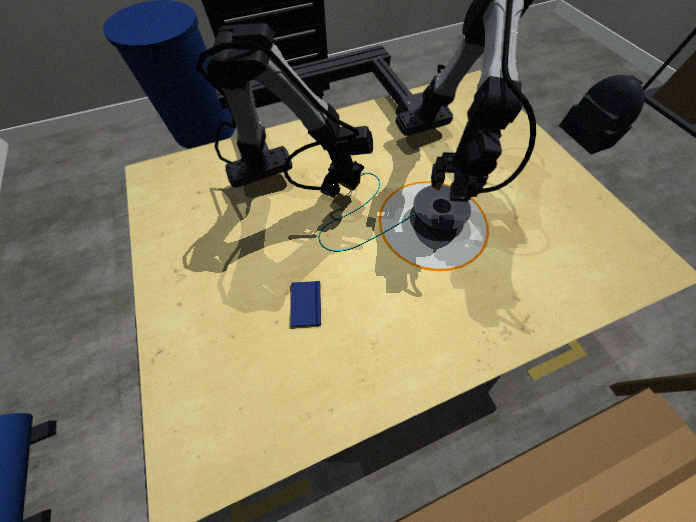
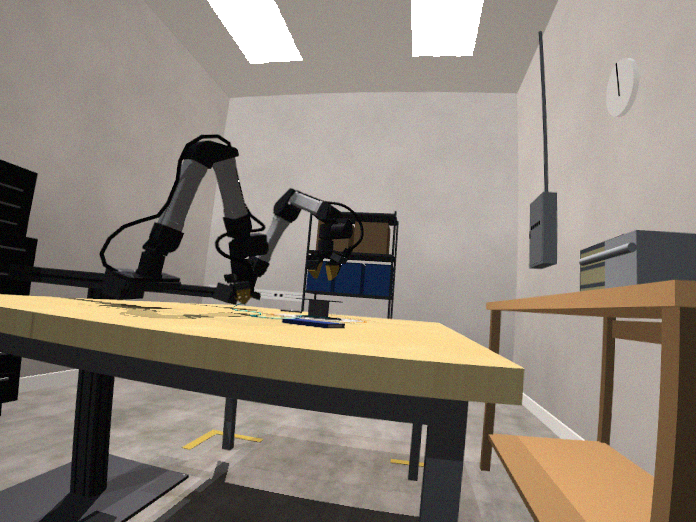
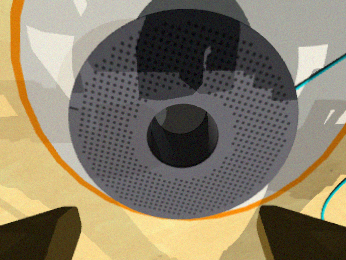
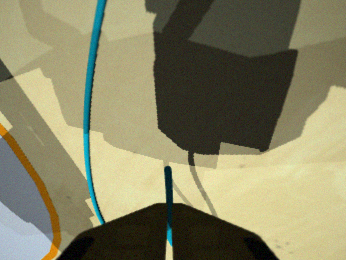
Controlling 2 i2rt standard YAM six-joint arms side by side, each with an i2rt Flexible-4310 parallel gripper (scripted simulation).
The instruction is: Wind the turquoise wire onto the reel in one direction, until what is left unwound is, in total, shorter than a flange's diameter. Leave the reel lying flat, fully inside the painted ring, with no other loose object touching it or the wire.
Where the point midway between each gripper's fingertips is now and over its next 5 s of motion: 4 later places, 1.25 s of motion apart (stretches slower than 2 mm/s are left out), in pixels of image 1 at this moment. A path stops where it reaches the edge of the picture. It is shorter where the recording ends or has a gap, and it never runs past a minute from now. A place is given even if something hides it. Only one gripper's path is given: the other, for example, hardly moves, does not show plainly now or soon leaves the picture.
The left gripper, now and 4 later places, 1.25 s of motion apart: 452, 189; 461, 206; 438, 188; 437, 195; 459, 210
